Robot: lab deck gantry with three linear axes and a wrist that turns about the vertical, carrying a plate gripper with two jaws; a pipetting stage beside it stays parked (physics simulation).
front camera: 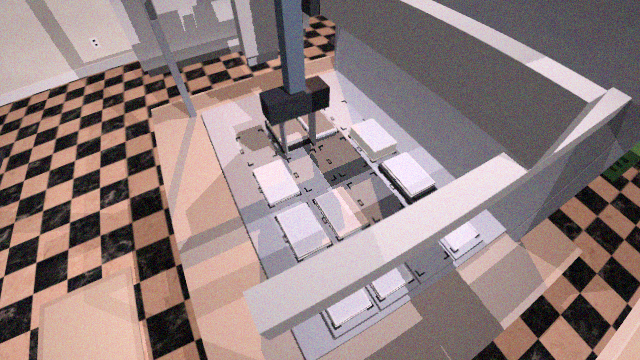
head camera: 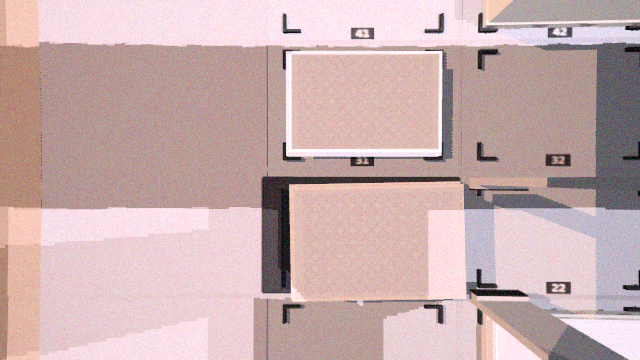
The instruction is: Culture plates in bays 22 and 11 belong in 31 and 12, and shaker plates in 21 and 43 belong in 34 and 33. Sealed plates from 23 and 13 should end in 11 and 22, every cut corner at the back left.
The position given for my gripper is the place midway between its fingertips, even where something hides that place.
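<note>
My gripper (head camera: 493, 239), also (front camera: 299, 147). Tall pale block (front camera: 371, 138). Grey wall (front camera: 460, 146).
</note>
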